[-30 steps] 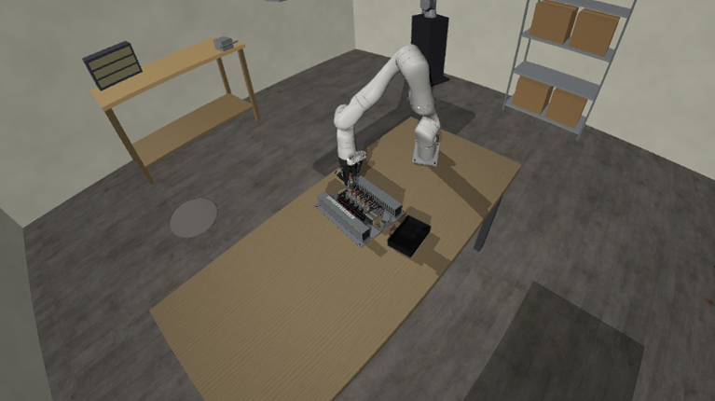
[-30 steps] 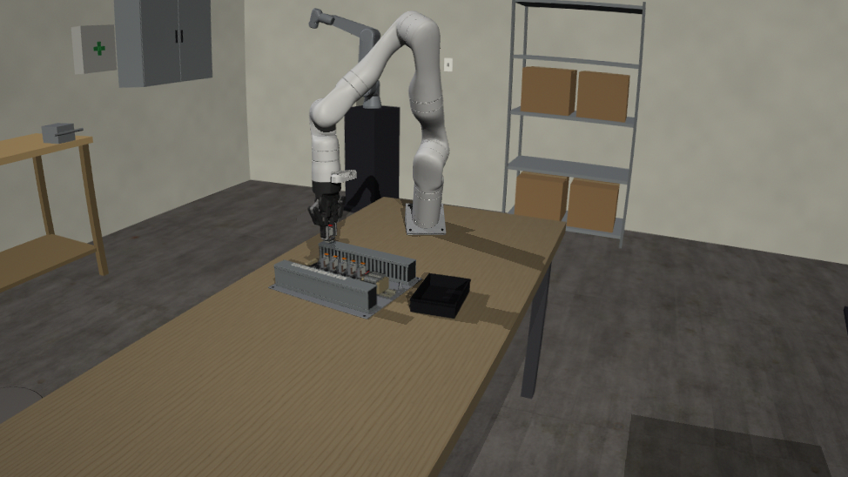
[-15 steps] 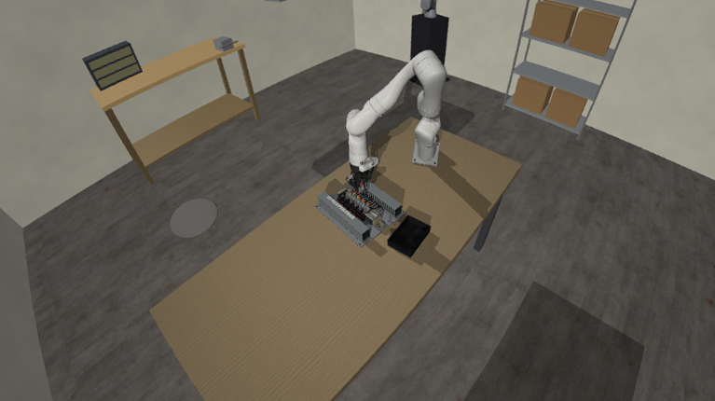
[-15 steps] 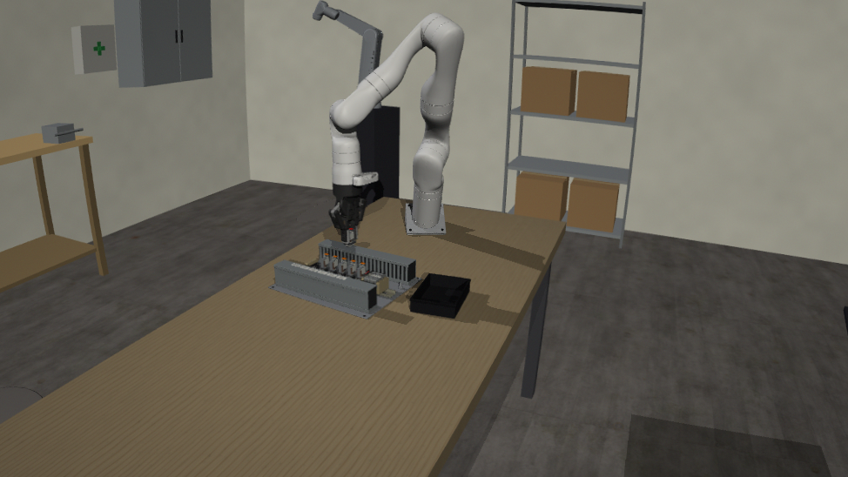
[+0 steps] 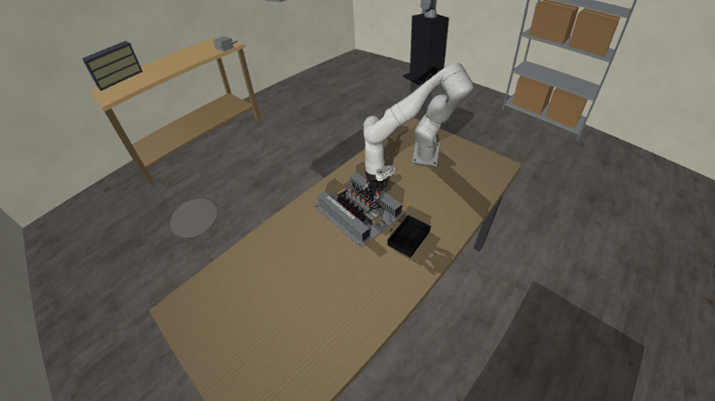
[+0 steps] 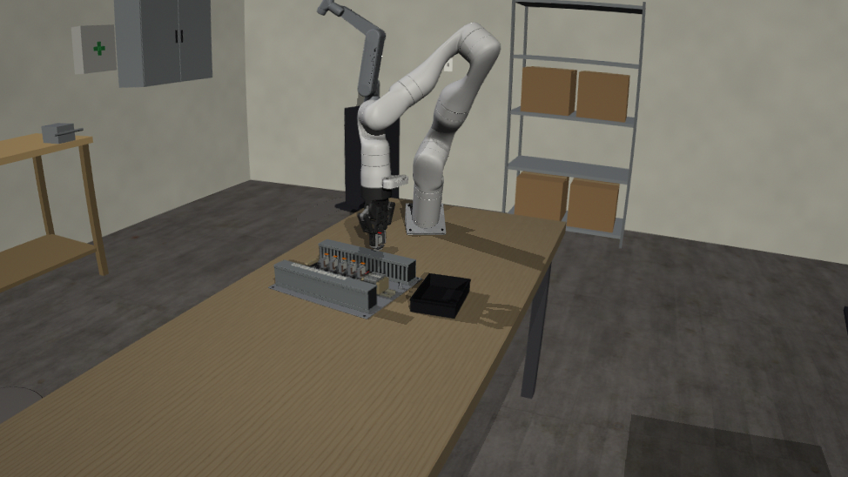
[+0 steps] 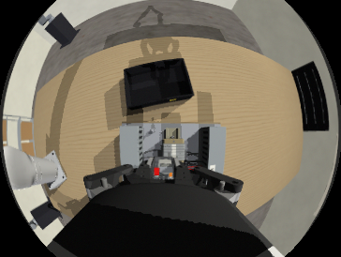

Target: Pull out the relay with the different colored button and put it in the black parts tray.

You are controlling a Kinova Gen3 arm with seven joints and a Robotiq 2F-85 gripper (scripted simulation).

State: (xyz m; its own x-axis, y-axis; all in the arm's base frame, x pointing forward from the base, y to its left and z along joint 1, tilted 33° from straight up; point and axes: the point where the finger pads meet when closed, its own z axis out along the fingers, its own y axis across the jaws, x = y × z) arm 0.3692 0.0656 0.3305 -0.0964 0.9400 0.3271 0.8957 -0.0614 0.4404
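Now: hand 4 cm past the black parts tray, 17 cm to the right of it and 12 cm above it. From my hand the other things lie so: relay (1 cm below).
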